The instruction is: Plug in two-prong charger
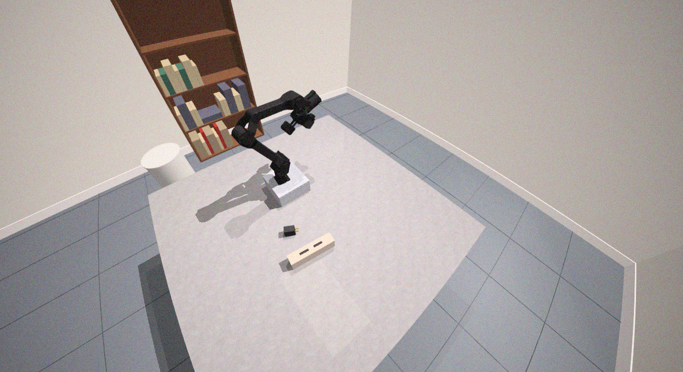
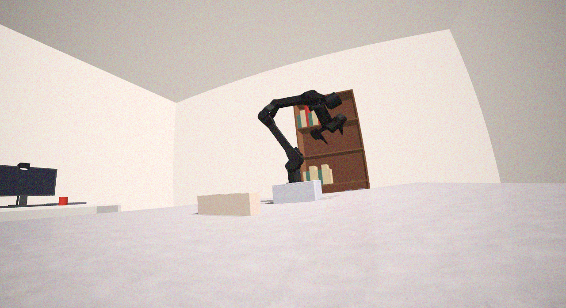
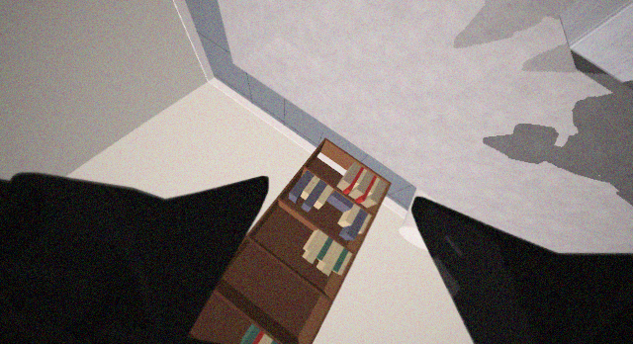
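Right now the two-prong charger is 410 mm ahead of my gripper tip, 260 mm to the right of it and 260 mm below it.
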